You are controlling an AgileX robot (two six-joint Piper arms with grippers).
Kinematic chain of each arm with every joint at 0, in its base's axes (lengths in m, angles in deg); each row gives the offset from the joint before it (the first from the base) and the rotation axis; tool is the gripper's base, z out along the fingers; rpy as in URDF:
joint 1: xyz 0 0 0.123 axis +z
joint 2: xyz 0 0 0 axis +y
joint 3: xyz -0.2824 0 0.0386 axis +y
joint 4: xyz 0.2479 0 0.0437 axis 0.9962 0 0.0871
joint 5: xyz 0 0 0 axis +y
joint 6: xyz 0.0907 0 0.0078 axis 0.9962 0 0.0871
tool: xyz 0 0 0 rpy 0 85 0
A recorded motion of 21 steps. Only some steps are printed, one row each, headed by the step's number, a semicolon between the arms.
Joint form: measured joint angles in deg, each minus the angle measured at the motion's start. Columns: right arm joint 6, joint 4, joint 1, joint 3, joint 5, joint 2; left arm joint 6, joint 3, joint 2, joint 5, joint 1, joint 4.
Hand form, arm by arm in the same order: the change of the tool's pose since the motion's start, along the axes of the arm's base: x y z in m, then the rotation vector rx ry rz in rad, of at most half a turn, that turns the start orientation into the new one. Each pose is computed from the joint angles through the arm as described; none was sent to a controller.
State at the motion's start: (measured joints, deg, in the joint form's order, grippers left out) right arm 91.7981 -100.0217 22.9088 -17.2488 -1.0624 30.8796; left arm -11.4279 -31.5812 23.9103 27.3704 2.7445 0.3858
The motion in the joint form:
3: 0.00 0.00 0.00 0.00 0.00 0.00; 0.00 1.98 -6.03 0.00 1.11 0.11
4: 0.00 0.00 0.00 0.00 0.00 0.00; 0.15 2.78 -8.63 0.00 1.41 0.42
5: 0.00 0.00 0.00 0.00 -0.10 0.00; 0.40 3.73 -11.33 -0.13 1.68 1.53
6: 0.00 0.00 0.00 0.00 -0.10 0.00; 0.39 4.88 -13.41 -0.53 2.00 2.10
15: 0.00 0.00 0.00 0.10 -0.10 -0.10; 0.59 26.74 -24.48 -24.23 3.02 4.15
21: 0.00 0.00 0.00 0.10 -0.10 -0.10; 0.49 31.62 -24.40 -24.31 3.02 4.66
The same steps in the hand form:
3: 0.0000 0.0000 0.0000 0.0000 0.0000 0.0000; -0.0190 0.0005 -0.0033 0.0059 -0.0705 0.0199
4: 0.0000 0.0000 0.0000 0.0000 0.0000 0.0000; -0.0269 0.0005 -0.0049 0.0158 -0.1013 0.0260
5: -0.0001 0.0001 0.0000 0.0001 0.0004 0.0017; -0.0347 0.0009 -0.0074 0.0409 -0.1325 0.0355
6: -0.0001 0.0001 0.0000 0.0001 0.0004 0.0017; -0.0397 0.0012 -0.0114 0.0521 -0.1550 0.0441
15: -0.0004 0.0000 -0.0004 0.0001 0.0004 0.0017; -0.0353 0.0011 -0.0888 0.1120 -0.3758 0.0478
21: -0.0004 0.0000 -0.0004 0.0001 0.0004 0.0017; -0.0298 0.0017 -0.1174 0.1124 -0.2904 0.0441

